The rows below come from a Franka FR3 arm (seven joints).
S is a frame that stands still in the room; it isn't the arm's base.
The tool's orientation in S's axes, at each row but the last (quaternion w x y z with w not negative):
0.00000, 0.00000, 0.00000, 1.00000
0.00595, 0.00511, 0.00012, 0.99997
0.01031, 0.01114, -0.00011, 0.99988
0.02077, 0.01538, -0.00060, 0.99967
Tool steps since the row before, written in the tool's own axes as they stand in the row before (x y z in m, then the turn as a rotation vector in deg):
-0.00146, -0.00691, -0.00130, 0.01, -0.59, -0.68
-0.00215, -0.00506, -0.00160, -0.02, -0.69, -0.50
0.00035, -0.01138, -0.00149, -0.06, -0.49, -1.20
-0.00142, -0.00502, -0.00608, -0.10, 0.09, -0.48
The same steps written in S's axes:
0.00146, 0.00691, -0.00130, -0.01, 0.59, -0.68
0.00219, 0.00503, -0.00162, 0.02, 0.69, -0.50
-0.00015, 0.01139, -0.00148, 0.04, 0.49, -1.20
0.00144, 0.00497, -0.00612, 0.08, -0.09, -0.48

